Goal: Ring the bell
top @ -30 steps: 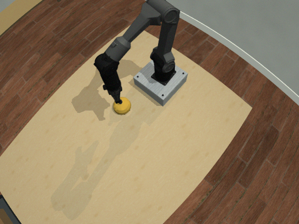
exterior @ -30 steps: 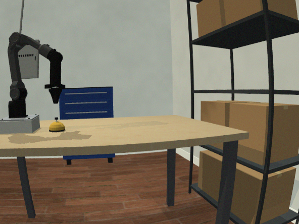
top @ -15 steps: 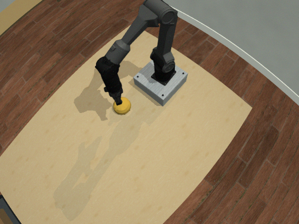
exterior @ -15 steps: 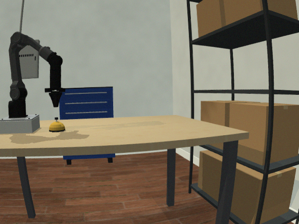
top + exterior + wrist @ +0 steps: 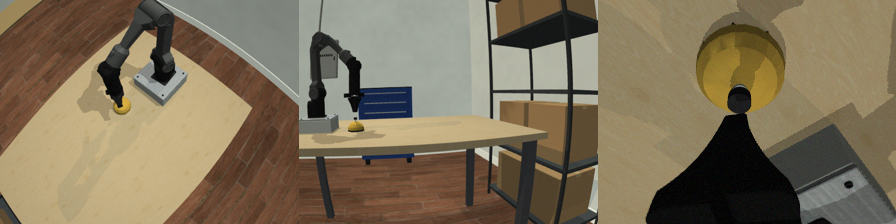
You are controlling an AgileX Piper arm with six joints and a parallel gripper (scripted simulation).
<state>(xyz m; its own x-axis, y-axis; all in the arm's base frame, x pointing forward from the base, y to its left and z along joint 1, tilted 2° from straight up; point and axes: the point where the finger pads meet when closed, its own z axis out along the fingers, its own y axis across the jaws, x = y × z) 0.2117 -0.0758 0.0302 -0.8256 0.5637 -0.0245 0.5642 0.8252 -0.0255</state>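
The button is 40 mm below my hand. The rest, counted from my hand: yellow dome bell (60 mm below).
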